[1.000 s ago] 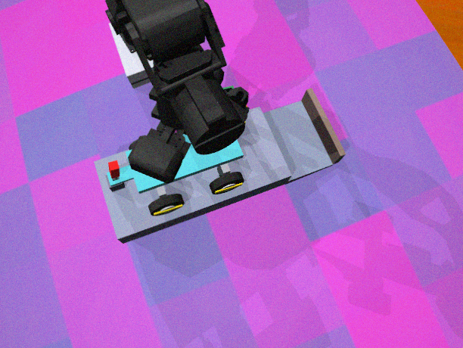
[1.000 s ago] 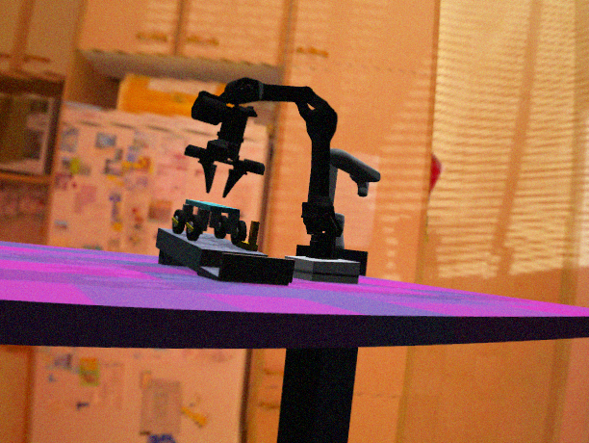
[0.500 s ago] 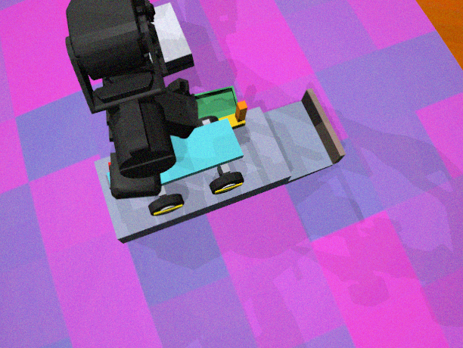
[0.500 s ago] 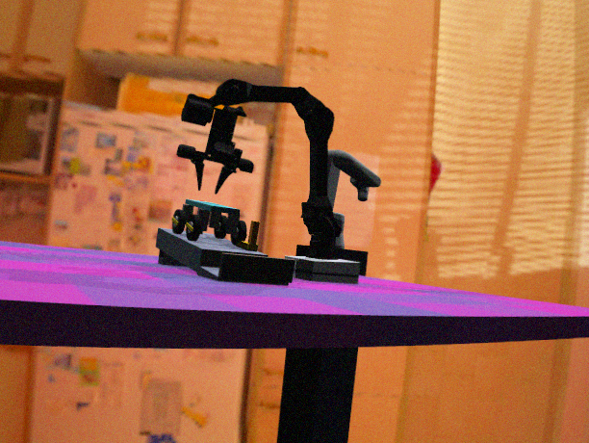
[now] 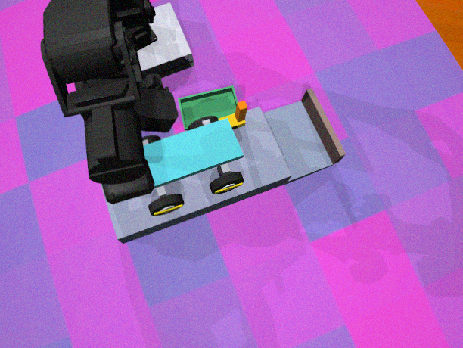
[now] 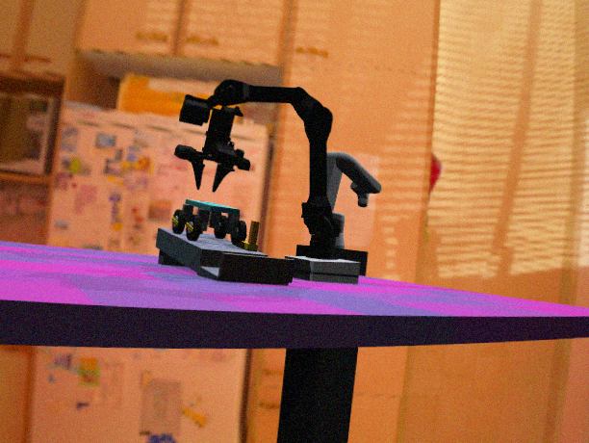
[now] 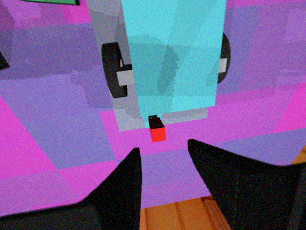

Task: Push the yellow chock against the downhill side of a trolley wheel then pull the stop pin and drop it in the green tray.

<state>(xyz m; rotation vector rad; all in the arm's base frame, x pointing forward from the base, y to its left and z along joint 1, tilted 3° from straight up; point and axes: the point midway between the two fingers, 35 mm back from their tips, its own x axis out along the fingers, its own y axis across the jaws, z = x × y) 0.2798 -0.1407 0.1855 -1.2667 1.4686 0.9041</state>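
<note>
Right now my gripper tip is 60 mm above the red-headed stop pin and 20 mm to the left of it. Also, from my gripper tip: yellow chock: 200 mm to the left, 110 mm below; then trolley: 90 mm to the left, 80 mm below, 40 mm ahead; then grey ramp: 150 mm below, 90 mm to the left, 40 mm ahead.
</note>
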